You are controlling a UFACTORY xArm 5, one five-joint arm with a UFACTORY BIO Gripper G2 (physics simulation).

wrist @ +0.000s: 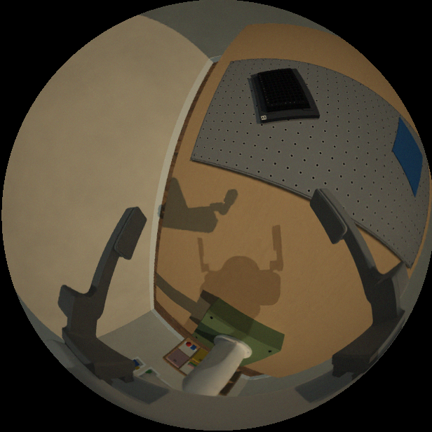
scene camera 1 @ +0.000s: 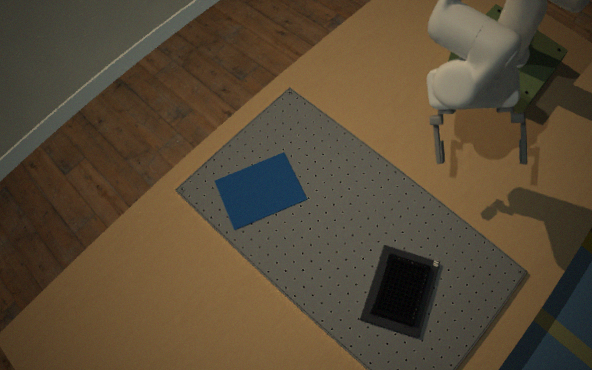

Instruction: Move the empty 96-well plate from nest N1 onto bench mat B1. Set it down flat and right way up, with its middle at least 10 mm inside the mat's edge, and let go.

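Frame: origin at the arm's base, x ahead, y left, z up, level; millimetres.
Where they show: hand, tool point: (scene camera 1: 480, 151).
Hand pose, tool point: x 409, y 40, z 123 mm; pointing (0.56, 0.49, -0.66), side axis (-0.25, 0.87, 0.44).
After its pixels a point has its place.
A black 96-well plate (scene camera 1: 401, 290) @(x 680, y 30, z -24 mm) (wrist: 283, 90) sits in the dark grey nest N1 (scene camera 1: 431, 300) @(x 662, y 94, z -49 mm) (wrist: 295, 118), near the right end of the perforated board in the scene view. The nest has a small white label at one corner. The blue bench mat B1 (scene camera 1: 260, 191) @(x 636, y -335, z -47 mm) (wrist: 409, 156) lies flat towards the board's other end, with nothing on it. My gripper (scene camera 1: 481, 159) @(x 409, y 40, z 123 mm) (wrist: 229, 222) is wide open, with nothing between its fingers. It hangs over the tan table beside the board, well apart from the plate and the mat.
The grey perforated board (scene camera 1: 325, 230) @(x 640, y -168, z -49 mm) (wrist: 300, 150) lies on the tan table (scene camera 1: 150, 280) @(x 928, y -430, z -62 mm) (wrist: 250, 200) under the nest and mat. The green base plate (scene camera 1: 542, 65) @(x -10, y 103, z -1 mm) (wrist: 260, 332) of my arm is near the table's back. Shadows of the arm and fingers fall on the table.
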